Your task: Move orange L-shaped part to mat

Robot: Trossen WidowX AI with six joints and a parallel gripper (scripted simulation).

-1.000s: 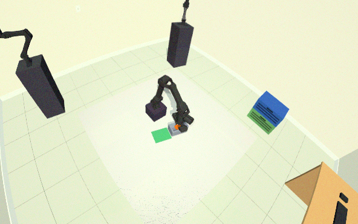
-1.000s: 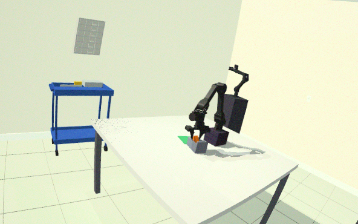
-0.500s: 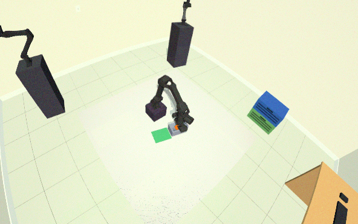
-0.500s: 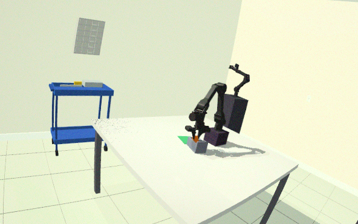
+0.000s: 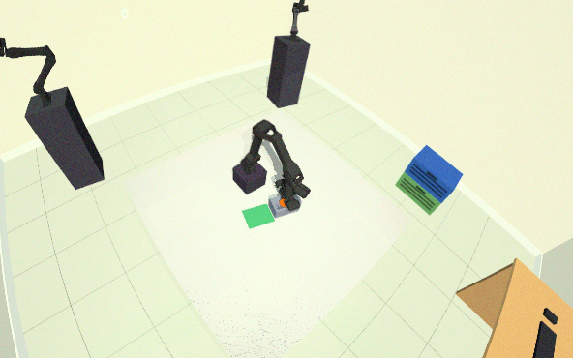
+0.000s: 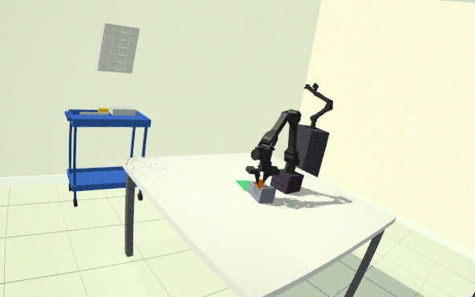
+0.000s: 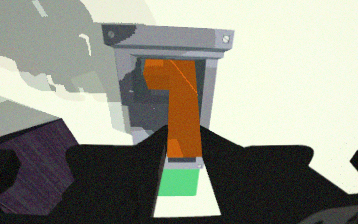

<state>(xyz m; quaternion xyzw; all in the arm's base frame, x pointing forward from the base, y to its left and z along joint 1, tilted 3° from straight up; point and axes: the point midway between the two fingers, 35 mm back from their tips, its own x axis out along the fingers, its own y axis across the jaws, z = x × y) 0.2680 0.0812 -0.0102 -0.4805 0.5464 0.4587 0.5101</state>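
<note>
Now: gripper tip 30 mm past the green mat, 140 mm to the left of it and 90 mm above it. Also, from my gripper tip: orange L-shaped part 10 mm behind, 30 mm to the left, 30 mm below.
</note>
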